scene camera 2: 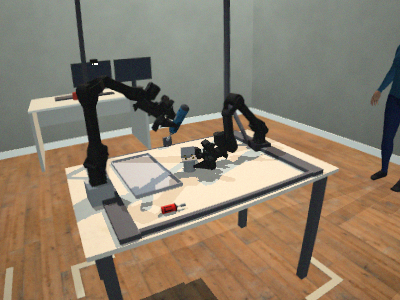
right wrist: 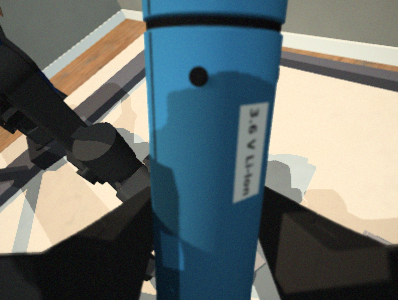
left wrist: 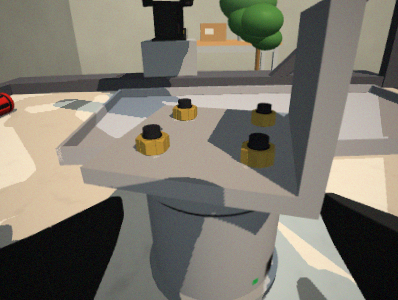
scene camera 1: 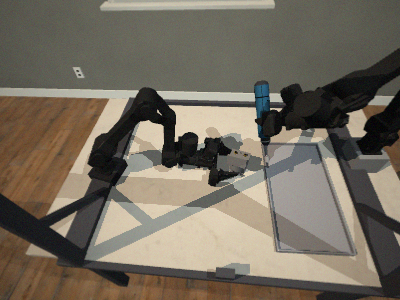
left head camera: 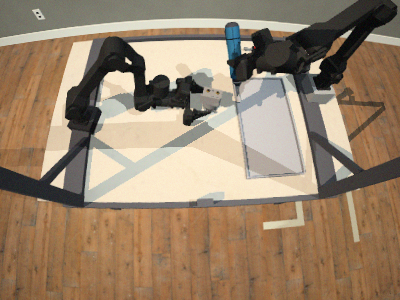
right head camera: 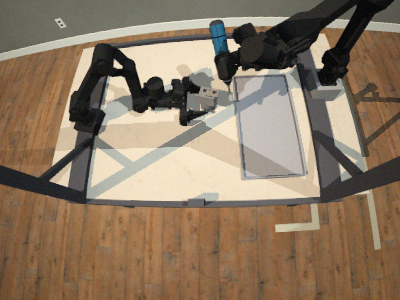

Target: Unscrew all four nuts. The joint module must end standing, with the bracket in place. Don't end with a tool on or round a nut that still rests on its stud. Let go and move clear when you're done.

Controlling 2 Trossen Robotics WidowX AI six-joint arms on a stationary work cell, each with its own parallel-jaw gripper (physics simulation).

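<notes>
The grey joint module stands upright on the table. The grey L-shaped bracket sits on top. In the left wrist view, gold nuts show round black studs on its flat plate: front left, back left, front right and back right. My left gripper is open, its fingers on either side of the module. My right gripper is shut on the blue power driver. The driver's tip points down, apart from the nuts.
A shallow grey tray lies beside the module, under the right arm's side. A red tool lies on the table. Dark rails run along the table's sides.
</notes>
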